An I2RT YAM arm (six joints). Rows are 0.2 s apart.
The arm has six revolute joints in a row. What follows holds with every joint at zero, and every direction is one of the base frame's.
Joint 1 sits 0.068 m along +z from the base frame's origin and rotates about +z.
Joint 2 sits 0.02 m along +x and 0.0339 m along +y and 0.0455 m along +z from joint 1 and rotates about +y.
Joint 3 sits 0.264 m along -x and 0.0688 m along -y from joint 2 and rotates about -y.
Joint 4 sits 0.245 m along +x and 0.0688 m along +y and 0.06 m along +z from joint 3 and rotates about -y.
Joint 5 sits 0.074 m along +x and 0.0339 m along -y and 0.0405 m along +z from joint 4 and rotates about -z.
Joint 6 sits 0.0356 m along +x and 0.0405 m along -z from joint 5 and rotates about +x.
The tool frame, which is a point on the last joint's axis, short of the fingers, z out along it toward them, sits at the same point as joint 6; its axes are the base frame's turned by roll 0, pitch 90 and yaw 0 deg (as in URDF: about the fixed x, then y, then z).
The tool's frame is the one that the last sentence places.
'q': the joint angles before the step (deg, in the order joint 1, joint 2, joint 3, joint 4, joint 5, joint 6). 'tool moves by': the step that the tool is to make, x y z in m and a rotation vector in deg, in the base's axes. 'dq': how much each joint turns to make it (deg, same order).
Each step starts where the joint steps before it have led.
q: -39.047 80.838 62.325 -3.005 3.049 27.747
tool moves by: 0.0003 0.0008 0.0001 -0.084 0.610 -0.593
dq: 0.241 -0.004 0.184 -0.604 0.941 -0.108
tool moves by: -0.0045 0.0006 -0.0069 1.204 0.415 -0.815
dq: -0.398 -0.578 -1.595 -0.119 0.127 0.785
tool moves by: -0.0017 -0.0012 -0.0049 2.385 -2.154 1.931
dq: -0.758 -0.028 -1.161 1.198 -3.731 1.904
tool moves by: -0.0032 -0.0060 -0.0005 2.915 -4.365 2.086
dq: -1.755 0.199 -0.582 2.312 -5.471 3.232
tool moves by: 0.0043 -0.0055 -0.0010 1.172 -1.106 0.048
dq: -0.310 1.563 1.006 0.732 -0.921 1.376
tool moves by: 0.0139 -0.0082 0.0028 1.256 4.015 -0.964
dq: 0.754 3.871 5.663 -5.705 2.260 -0.914
